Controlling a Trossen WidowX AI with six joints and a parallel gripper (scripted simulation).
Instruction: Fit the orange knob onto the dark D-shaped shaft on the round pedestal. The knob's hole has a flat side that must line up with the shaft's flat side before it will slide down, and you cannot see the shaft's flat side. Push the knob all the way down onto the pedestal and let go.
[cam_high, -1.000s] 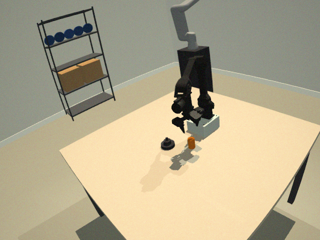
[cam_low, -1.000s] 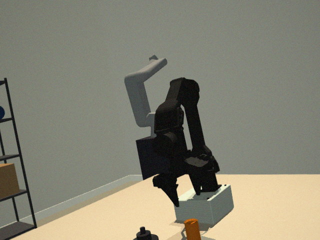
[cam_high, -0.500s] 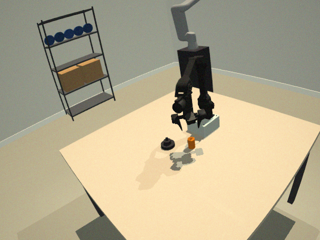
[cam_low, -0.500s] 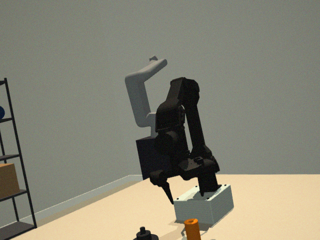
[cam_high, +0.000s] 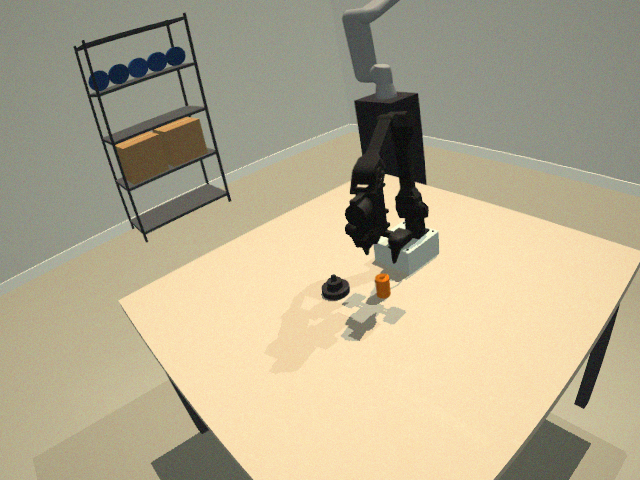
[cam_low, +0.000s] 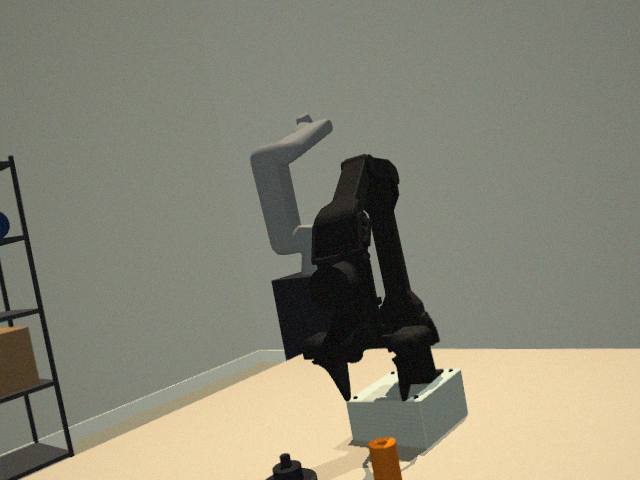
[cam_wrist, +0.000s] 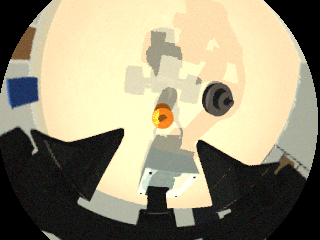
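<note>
Now: the orange knob 9 cm below my gripper tip. From my gripper tip the other things lie so: dark round pedestal (13 cm to the right, 9 cm below, 7 cm ahead).
</note>
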